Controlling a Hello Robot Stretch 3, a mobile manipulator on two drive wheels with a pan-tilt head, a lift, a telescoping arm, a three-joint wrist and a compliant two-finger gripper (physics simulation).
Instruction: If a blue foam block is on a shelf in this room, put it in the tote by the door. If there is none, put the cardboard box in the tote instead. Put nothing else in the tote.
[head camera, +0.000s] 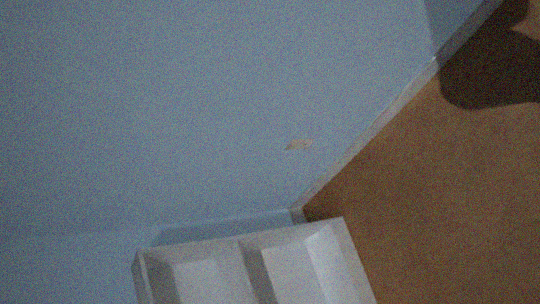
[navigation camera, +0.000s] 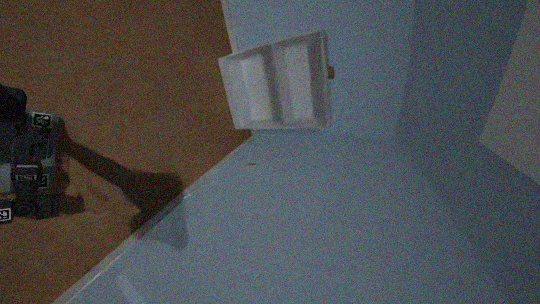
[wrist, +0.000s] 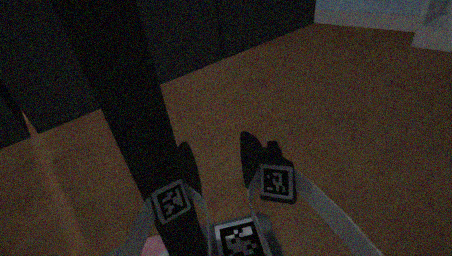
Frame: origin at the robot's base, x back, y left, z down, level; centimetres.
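Seen in the pictures: gripper, fingertip midpoint: (navigation camera: 35, 123) (wrist: 217, 155); robot's base at its link origin: (navigation camera: 41, 149).
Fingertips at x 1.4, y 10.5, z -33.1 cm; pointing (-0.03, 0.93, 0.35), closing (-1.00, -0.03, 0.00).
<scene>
Offsets run from my fingertips to a thing's top centre. Level surfaces: height alone.
My gripper (wrist: 217, 155) is open in the wrist view, with its two dark fingertips apart and bare brown floor showing between them. It holds nothing. The blue foam block, the cardboard box, the tote and the shelf do not show in these views. A white panelled door (head camera: 285, 265) (navigation camera: 257, 90) is at the bottom of the head view and upper middle of the navigation view. A small brass-coloured knob {dz -77.9, dx -139.8, dy +68.6 cm} (navigation camera: 331, 72) is at its edge.
A blue wall (head camera: 175, 100) (navigation camera: 310, 215) with a pale baseboard (head camera: 370, 132) meets the brown floor {dz +33.1 cm} (head camera: 440, 200) (navigation camera: 125, 60) (wrist: 360, 100). A small pale plate {dz -12.6, dx -129.9, dy -16.6 cm} (head camera: 299, 144) (navigation camera: 251, 164) is on the wall. Large dark box-shaped furniture (wrist: 225, 35) stands at the wrist view's upper left, behind a dark robot post (wrist: 120, 95).
</scene>
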